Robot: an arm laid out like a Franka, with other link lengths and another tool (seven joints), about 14 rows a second.
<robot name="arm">
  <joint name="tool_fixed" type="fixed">
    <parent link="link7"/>
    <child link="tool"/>
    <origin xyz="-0.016 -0.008 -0.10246" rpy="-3.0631 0 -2.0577"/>
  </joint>
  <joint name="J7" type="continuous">
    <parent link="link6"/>
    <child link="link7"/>
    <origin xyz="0.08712 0 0"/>
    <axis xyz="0 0 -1"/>
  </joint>
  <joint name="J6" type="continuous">
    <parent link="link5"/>
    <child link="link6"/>
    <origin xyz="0 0 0"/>
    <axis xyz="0 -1 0"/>
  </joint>
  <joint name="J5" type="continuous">
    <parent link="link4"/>
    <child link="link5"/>
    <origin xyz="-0.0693 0 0.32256"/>
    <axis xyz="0 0 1"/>
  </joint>
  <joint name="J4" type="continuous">
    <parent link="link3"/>
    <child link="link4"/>
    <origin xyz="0.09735 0 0"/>
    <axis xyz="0 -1 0"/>
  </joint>
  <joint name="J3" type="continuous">
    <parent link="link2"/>
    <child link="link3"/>
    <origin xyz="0 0 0.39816"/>
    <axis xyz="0 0 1"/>
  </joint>
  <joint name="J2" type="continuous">
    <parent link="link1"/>
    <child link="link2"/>
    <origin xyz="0 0 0"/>
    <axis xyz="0 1 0"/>
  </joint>
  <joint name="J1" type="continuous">
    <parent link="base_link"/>
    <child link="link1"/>
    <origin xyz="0 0 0.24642"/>
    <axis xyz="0 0 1"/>
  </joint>
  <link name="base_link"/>
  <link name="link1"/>
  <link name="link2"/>
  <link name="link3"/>
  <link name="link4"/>
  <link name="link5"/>
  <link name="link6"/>
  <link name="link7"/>
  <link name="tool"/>
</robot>
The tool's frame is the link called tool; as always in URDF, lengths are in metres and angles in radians. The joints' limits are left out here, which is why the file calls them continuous.
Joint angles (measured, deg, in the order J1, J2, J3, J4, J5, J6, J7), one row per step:
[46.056, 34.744, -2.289, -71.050, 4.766, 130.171, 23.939]
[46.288, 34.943, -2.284, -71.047, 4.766, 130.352, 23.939]
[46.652, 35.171, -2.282, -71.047, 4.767, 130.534, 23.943]
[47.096, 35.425, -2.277, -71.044, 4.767, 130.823, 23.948]
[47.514, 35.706, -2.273, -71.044, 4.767, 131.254, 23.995]
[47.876, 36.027, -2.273, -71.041, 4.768, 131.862, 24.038]
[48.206, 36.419, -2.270, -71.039, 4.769, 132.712, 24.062]
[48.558, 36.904, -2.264, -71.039, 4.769, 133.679, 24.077]
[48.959, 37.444, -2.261, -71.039, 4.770, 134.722, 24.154]
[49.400, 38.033, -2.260, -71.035, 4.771, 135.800, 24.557]
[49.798, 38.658, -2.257, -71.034, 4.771, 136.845, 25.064]
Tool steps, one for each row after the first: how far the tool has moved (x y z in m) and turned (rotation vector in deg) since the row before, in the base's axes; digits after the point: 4 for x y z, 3 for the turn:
[-0.0015, 0.0028, -0.0022, -0.016, 0.006, 0.226]
[-0.0027, 0.0040, -0.0026, -0.038, 0.028, 0.351]
[-0.0033, 0.0049, -0.0027, 0.019, -0.033, 0.427]
[-0.0030, 0.0048, -0.0029, 0.107, -0.102, 0.354]
[-0.0022, 0.0044, -0.0030, 0.202, -0.204, 0.288]
[-0.0016, 0.0045, -0.0035, 0.316, -0.332, 0.263]
[-0.0017, 0.0049, -0.0046, 0.328, -0.351, 0.289]
[-0.0020, 0.0055, -0.0052, 0.359, -0.346, 0.276]
[-0.0025, 0.0060, -0.0057, 0.442, -0.223, 0.022]
[-0.0022, 0.0056, -0.0063, 0.421, -0.133, -0.107]

